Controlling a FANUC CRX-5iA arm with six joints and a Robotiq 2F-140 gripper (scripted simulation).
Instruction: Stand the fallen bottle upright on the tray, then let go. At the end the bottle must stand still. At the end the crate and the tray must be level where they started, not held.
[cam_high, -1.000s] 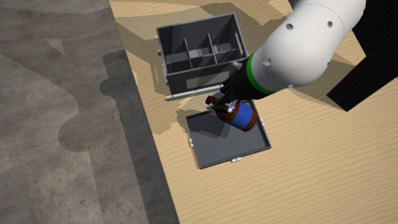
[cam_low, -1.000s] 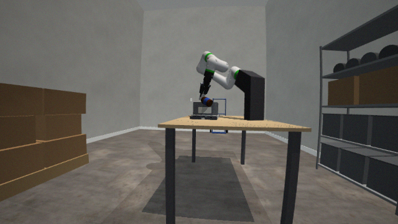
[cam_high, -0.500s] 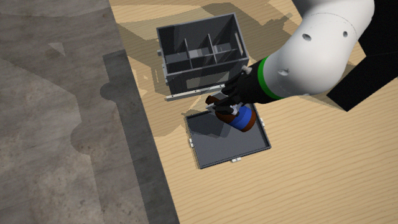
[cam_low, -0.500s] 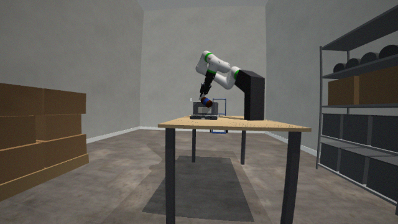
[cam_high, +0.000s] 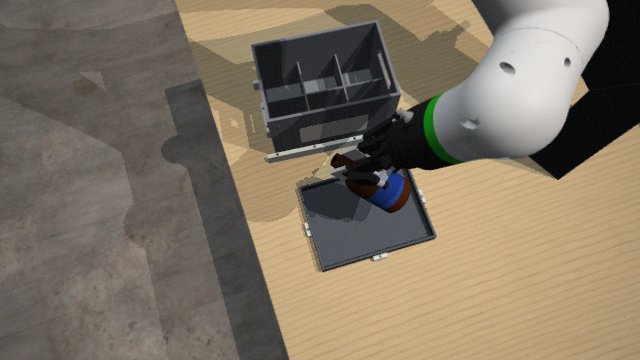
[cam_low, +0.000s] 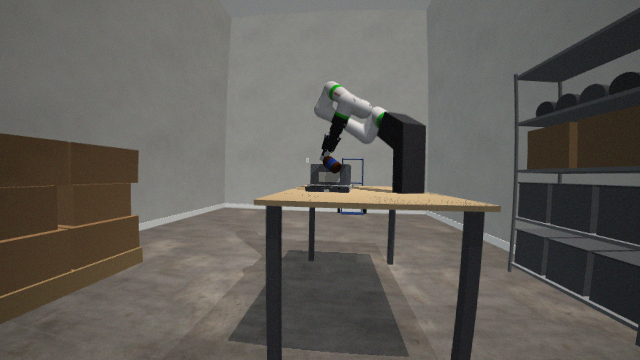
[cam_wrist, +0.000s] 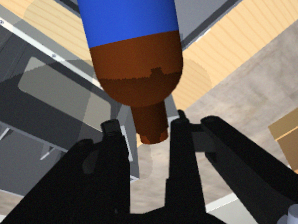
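Right now the bottle is 2 cm behind my hand, 3 cm to the left of it and 4 cm below it. The rest, counted from my hand: dark grey crate: 9 cm behind, 21 cm to the right, 14 cm below; tray: 2 cm behind, 5 cm to the left, 21 cm below.
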